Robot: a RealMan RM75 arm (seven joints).
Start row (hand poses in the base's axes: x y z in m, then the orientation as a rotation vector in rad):
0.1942 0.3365 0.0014 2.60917 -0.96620 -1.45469
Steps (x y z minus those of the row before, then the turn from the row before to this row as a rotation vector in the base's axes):
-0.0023 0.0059 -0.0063 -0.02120 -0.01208 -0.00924
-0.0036 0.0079 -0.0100 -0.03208 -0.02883 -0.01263
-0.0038 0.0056 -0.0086 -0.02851 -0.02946 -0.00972
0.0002 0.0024 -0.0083 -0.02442 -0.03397 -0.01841
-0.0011 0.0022 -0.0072 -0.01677 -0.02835 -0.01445
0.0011 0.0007 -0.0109 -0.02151 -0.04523 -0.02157
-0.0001 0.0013 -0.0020 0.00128 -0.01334 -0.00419
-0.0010 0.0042 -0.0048 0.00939 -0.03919 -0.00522
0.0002 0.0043 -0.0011 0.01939 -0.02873 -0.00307
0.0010 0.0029 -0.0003 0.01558 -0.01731 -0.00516
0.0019 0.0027 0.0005 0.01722 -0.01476 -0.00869
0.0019 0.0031 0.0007 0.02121 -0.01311 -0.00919
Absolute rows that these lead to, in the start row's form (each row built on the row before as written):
0.1919 0.3424 -0.0049 2.60527 -0.99058 -1.42423
0.1883 0.3503 -0.0149 2.60884 -1.02605 -1.36544
0.1845 0.3559 -0.0235 2.61473 -1.05521 -1.30819
0.1847 0.3583 -0.0318 2.62489 -1.09542 -1.25054
0.1836 0.3605 -0.0390 2.63519 -1.12603 -1.20496
0.1847 0.3612 -0.0499 2.65419 -1.17054 -1.13569
0.1846 0.3625 -0.0519 2.66567 -1.17845 -1.12149
0.1836 0.3667 -0.0567 -2.69503 1.18525 1.07899
0.1838 0.3710 -0.0578 -2.68391 1.16804 1.04216
0.1848 0.3739 -0.0581 -2.67119 1.15844 1.02089
0.1867 0.3766 -0.0576 -2.65359 1.15221 1.00346
0.1886 0.3797 -0.0569 -2.63214 1.14365 0.98966

